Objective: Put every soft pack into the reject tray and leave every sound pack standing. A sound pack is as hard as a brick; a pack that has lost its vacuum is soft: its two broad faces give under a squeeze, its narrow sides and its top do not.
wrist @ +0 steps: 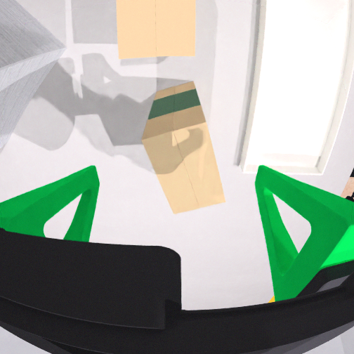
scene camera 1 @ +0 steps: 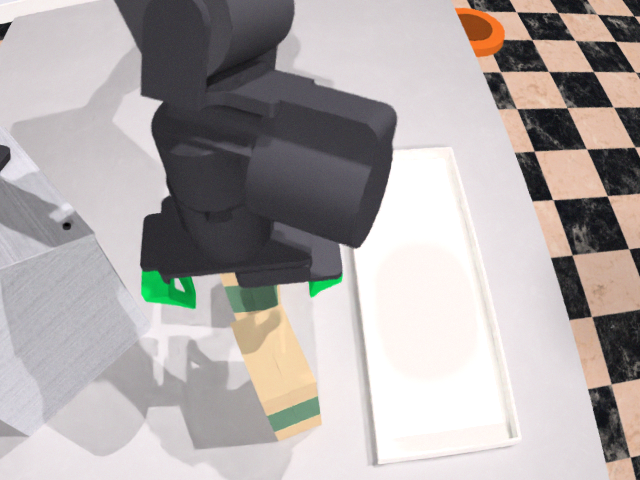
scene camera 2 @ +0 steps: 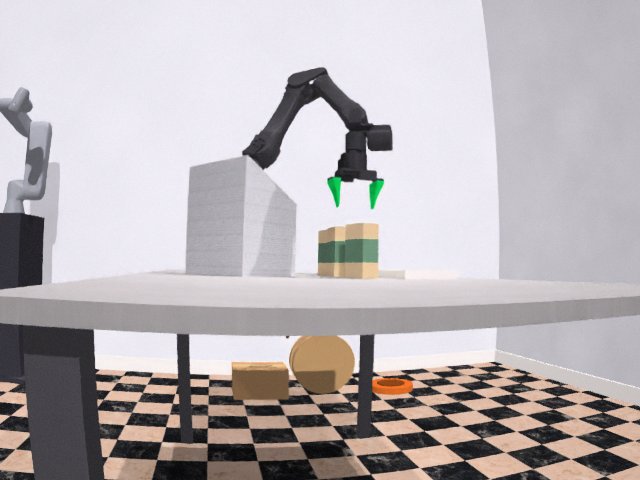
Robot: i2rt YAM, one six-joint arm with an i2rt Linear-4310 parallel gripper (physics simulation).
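Note:
A tan pack with a green band stands upright and slightly turned. A second such pack stands behind it, with a gap between them in the wrist view. The arm partly hides it in scene camera 1; whether a further pack stands behind cannot be told. My gripper is wide open and empty, its green fingertips well above the pack tops. The white reject tray lies to the packs' right, with no pack visible in it.
A large grey block stands left of the packs and carries the arm's base. The table's right edge runs beyond the tray. On the floor are an orange ring, a brown box and a round disc.

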